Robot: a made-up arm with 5 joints.
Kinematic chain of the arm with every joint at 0, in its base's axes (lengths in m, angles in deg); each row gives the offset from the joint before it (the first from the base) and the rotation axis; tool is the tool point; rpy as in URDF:
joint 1: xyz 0 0 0.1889 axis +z
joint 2: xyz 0 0 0 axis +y
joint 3: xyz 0.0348 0 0.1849 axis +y
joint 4: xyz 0.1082 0 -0.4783 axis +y
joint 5: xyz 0.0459 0 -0.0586 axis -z
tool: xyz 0 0 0 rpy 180 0 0
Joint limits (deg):
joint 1: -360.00..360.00
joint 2: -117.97..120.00
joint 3: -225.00..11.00
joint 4: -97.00..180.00
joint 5: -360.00..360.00
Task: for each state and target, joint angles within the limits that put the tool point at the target. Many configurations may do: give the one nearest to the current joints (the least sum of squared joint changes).
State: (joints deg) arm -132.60 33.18 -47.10 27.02 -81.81
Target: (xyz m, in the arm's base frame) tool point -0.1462 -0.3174 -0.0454
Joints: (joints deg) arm -114.73 -16.49 -14.85 47.80 -81.81
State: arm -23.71 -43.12 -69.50 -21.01 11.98
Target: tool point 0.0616 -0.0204 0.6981
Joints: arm -18.32 -86.00 -45.56 -42.11 11.98
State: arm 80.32 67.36 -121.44 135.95 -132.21
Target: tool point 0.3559 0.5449 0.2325
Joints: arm 56.85 55.48 -137.56 127.78 -132.21
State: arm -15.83 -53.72 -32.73 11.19 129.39
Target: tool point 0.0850 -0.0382 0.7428
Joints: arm -24.20 -81.49 -54.62 7.64 129.39
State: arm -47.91 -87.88 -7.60 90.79 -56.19
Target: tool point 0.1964 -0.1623 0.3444
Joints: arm -39.57 -108.35 0.15 130.15 -56.19
